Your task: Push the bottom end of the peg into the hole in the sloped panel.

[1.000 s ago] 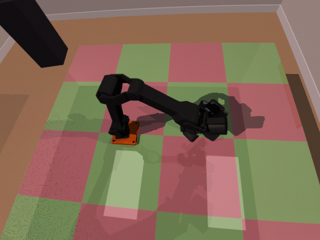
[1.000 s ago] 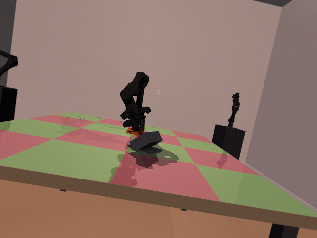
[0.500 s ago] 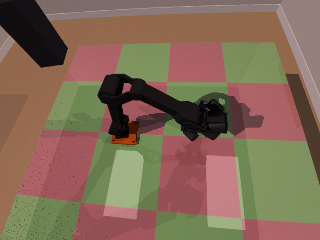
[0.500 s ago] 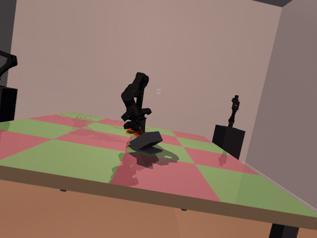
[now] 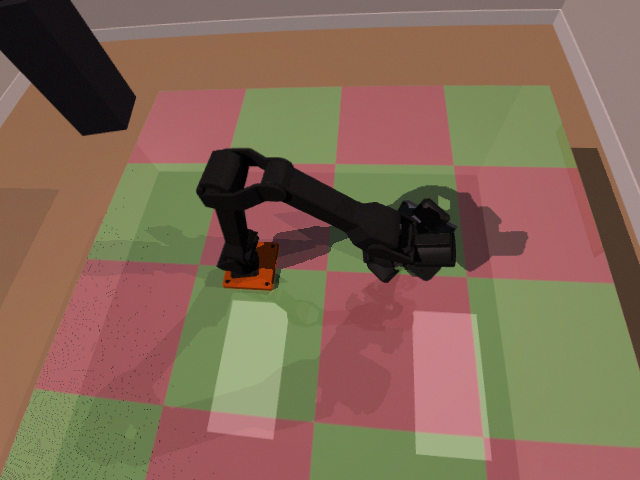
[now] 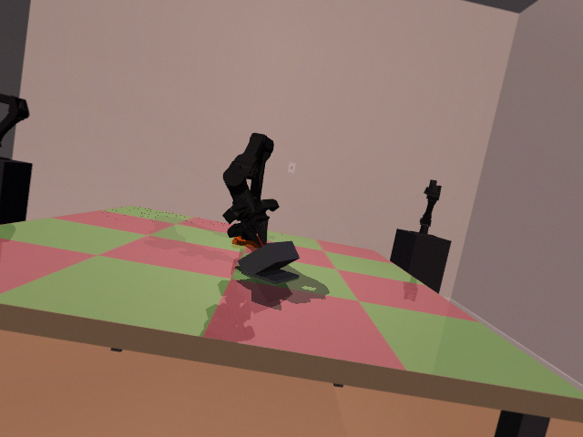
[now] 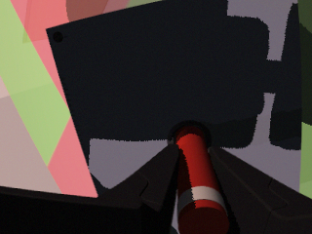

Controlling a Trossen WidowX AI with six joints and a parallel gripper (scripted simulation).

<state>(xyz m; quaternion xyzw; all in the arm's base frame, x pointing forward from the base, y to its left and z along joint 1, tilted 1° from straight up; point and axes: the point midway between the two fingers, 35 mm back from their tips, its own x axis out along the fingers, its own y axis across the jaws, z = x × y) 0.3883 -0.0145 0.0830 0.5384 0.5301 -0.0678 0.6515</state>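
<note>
My gripper tip is 10 mm to the left of the dark red peg, 10 mm below it and 10 mm past it. From my gripper tip the other things lie so: grey sloped panel (30 mm below, 20 mm to the left, 20 mm ahead).
</note>
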